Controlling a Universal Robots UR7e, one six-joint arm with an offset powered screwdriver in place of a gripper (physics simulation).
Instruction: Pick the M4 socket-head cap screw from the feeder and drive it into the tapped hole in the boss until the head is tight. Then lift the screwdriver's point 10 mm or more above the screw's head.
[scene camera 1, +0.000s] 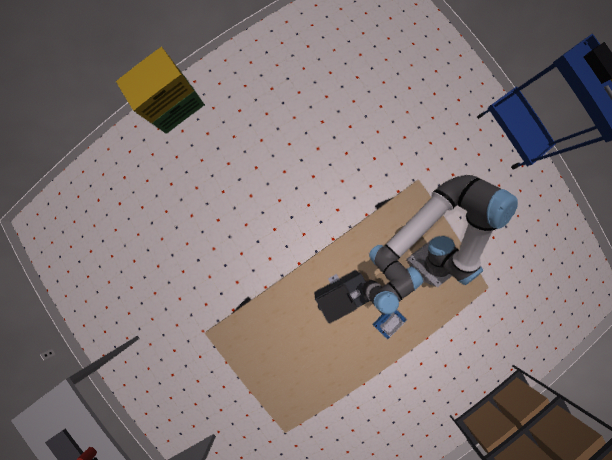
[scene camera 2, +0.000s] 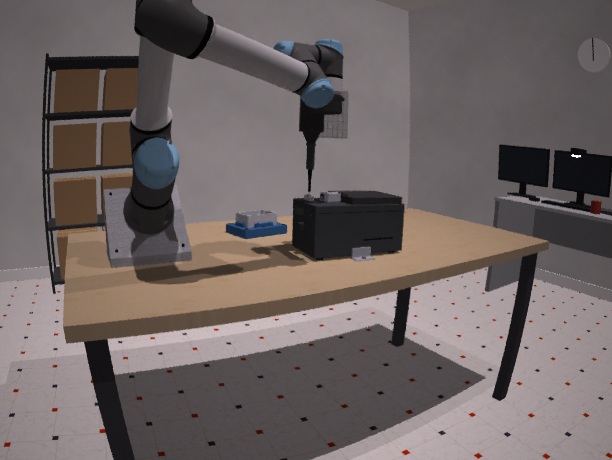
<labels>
same spot on black screw feeder: (scene camera 2: 335, 234) = (scene camera 1: 348, 276)
</labels>
